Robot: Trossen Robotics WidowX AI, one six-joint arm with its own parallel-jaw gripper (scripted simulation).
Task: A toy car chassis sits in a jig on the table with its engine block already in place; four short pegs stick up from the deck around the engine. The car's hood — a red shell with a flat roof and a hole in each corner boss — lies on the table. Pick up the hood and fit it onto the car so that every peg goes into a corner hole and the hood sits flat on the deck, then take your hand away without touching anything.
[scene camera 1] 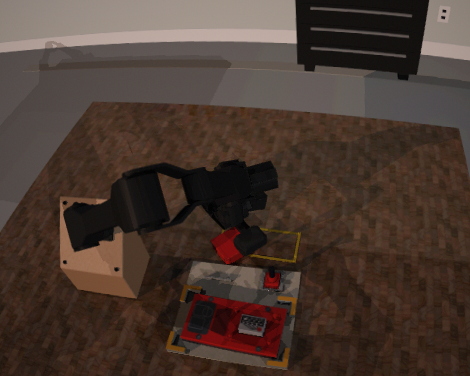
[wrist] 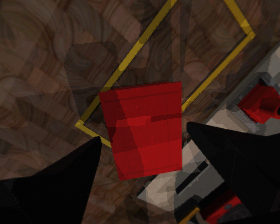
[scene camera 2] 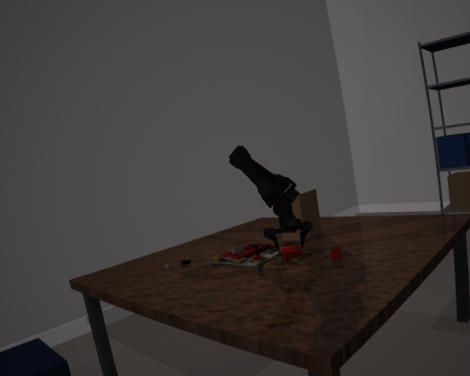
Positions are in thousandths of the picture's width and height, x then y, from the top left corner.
Scene:
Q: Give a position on a grey jig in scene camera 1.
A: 520, 757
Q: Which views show my gripper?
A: Scene camera 1, the wrist view and scene camera 2: all of them.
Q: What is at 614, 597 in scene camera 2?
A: My gripper.

